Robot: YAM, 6 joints.
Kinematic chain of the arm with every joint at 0, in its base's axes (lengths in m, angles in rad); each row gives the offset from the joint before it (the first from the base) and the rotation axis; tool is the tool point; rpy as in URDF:
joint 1: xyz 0 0 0.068 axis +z
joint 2: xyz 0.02 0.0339 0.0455 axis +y
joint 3: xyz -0.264 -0.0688 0 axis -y
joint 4: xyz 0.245 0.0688 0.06 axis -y
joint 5: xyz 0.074 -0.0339 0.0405 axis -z
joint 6: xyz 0.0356 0 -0.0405 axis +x
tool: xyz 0 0 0 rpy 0 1.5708 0
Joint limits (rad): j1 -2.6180..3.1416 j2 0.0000..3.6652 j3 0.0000..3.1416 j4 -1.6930..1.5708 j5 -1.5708..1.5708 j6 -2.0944..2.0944
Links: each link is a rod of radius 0.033 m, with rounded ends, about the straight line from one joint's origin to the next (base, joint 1, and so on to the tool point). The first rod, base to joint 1, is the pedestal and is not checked.
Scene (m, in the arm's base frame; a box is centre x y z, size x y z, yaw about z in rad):
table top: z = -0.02
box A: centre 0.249 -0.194 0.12 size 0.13 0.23 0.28 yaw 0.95
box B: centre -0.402 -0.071 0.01 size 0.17 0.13 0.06 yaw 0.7
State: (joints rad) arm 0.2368 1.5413 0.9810 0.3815 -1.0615 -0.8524
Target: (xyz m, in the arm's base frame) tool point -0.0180 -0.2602 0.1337
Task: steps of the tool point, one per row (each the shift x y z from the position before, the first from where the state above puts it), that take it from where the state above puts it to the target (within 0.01 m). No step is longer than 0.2 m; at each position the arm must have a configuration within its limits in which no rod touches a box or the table.
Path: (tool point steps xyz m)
1: 0.0649 -0.1169 0.0354
2: 0.0141 -0.1447 0.0295
3: -0.0464 -0.1485 0.0232
4: -0.1052 -0.1261 0.0167
5: -0.1508 -0.0800 0.0100
6: -0.1743 -0.0182 0.0034
7: 0.0390 -0.0212 -0.0877
8: 0.0424 0.0175 -0.0959
9: 0.0364 0.0579 -0.0919
10: 0.0218 0.0941 -0.0752
11: -0.0511 0.0498 0.0527
12: -0.0335 0.0658 0.0317

